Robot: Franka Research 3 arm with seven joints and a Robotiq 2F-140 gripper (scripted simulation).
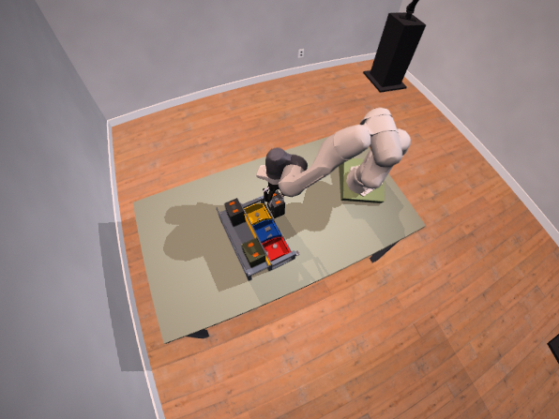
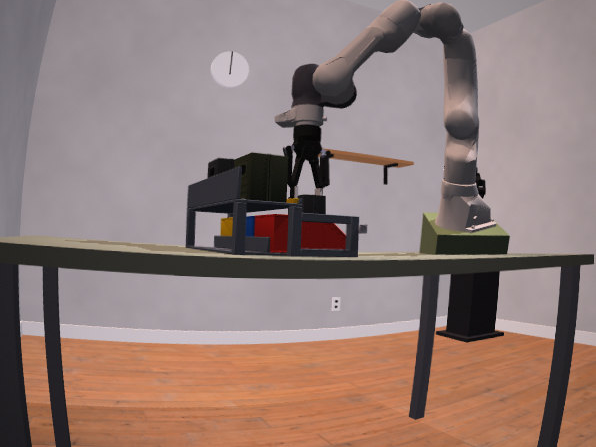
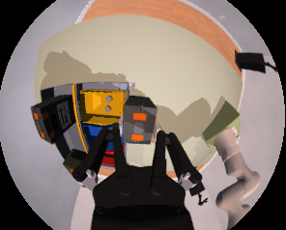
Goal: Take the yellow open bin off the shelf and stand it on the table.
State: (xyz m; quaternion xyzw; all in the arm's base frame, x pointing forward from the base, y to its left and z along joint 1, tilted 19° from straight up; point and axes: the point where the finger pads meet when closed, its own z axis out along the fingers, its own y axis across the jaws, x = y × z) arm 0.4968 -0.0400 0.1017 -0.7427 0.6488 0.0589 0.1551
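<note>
The black box lies 5 cm below my hand. From my hand the other things lie so: yellow bin (13 cm ahead, 1 cm to the left, 9 cm below); red bin (10 cm ahead, 23 cm to the left, 9 cm below); blue bin (11 cm ahead, 12 cm to the left, 9 cm below).
</note>
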